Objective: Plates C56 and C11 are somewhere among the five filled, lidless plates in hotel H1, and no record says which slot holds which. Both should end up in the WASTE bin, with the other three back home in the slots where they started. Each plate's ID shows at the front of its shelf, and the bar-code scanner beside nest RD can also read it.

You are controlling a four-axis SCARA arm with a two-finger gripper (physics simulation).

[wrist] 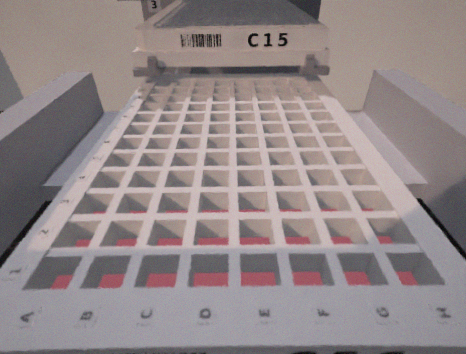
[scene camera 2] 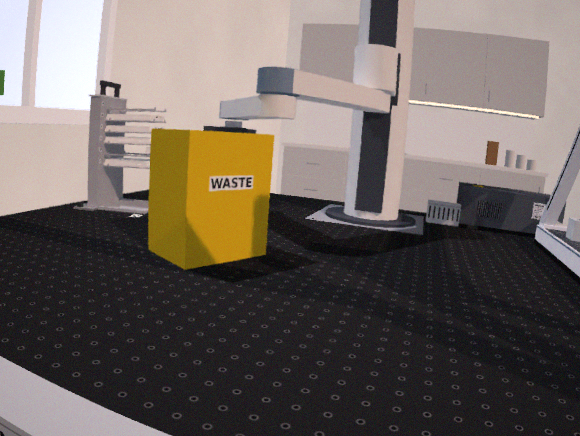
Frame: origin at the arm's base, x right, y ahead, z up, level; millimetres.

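Where they show: gripper, between the fingertips: [wrist: 232, 98]; arm's base, origin of its link: [scene camera 2: 369, 221].
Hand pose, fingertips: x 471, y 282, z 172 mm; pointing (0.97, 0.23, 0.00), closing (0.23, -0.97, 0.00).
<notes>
Each offset is from my fingertips to the top centre of the thing. "*": to the spot under its first point.
My gripper [scene camera 2: 230, 129] [wrist: 232, 98] is shut on a white plate {dx -23, dy -5, dz -2 mm} [wrist: 297, 190] with red in its wells, one finger along each side. The plate's front ID is cut off at the wrist view's bottom edge. Beyond and above it, plate C15 {dx +88, dy +21, dz +19 mm} [wrist: 270, 40] sits on a shelf of hotel H1 [scene camera 2: 97, 155], whose post bears a number 3 tag {* dx +137, dy +94, dz +15 mm} [wrist: 154, 5]. Several light plates and shelves show in the hotel in the scene view, their IDs unreadable. The yellow WASTE bin {dx -271, dy +267, dz +41 mm} [scene camera 2: 230, 215] stands in front of the gripper there and hides the fingers and held plate.
The arm's column [scene camera 2: 372, 165] stands behind and right of the bin. A small slotted grey box {* dx -673, dy -327, dz -128 mm} [scene camera 2: 443, 213] and a large dark grey unit {* dx -839, dy -316, dz -96 mm} [scene camera 2: 502, 210] are at the back right. A light frame [scene camera 2: 550, 220] stands at the right edge.
</notes>
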